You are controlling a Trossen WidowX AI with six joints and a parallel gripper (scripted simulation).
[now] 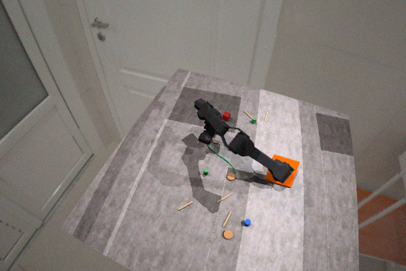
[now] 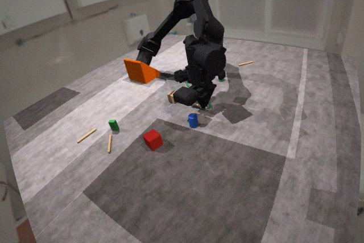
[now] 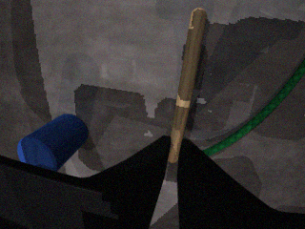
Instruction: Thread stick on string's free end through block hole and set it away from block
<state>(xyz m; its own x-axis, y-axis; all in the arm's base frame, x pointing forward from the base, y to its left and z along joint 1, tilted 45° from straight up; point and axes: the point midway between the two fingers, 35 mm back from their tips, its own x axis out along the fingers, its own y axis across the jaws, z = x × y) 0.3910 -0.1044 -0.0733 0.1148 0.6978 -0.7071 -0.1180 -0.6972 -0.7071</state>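
Right now my gripper tip is 130 mm past the wooden block and 10 mm to the right of it. From my gripper tip the other things lie so: red cube (60 mm behind, 190 mm to the right); green cylinder (30 mm behind, 200 mm to the left); thin wooden stick (10 mm behind).
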